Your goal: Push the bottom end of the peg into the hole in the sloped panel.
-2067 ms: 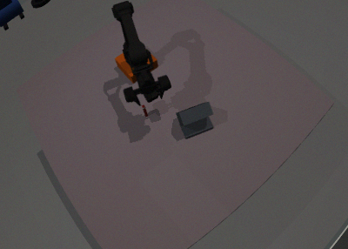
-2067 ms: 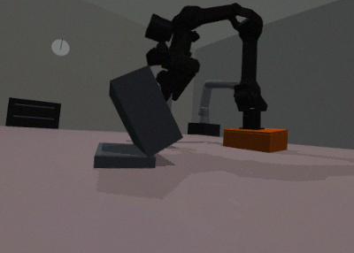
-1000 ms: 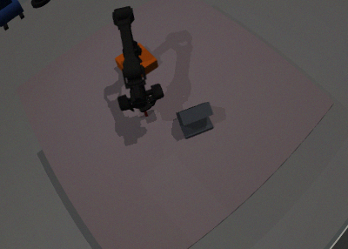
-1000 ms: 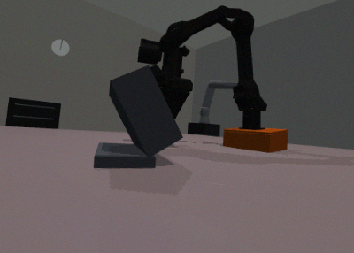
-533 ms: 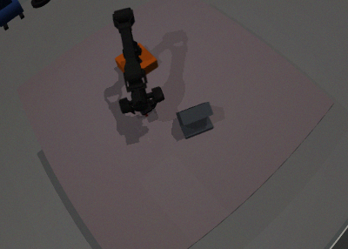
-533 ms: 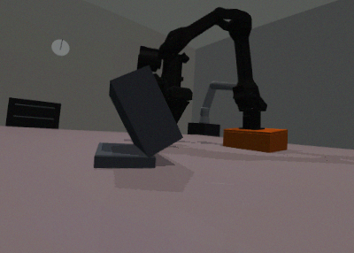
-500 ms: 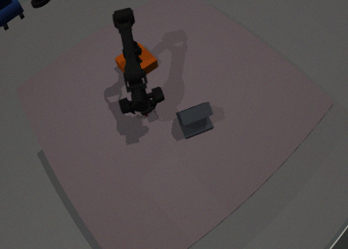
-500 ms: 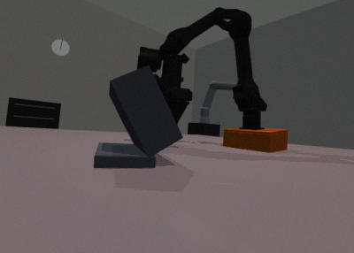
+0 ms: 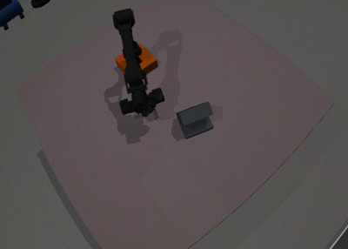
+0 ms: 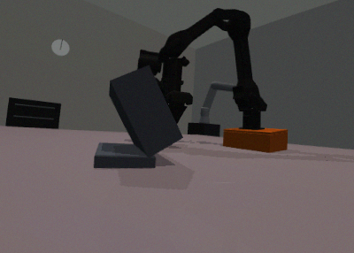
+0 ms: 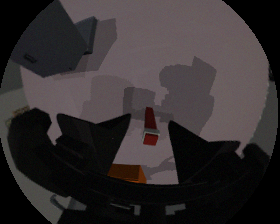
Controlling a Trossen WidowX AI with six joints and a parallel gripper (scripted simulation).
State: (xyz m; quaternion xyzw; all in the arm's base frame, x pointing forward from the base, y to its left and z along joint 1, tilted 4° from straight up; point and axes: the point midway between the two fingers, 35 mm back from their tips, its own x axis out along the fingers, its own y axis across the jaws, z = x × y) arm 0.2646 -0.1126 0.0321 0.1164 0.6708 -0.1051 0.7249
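Right now my gripper tip is 160 mm short of the dark grey sloped panel, 150 mm to the right of it and 30 mm below it. Round my gripper tip: red peg (20 mm above).
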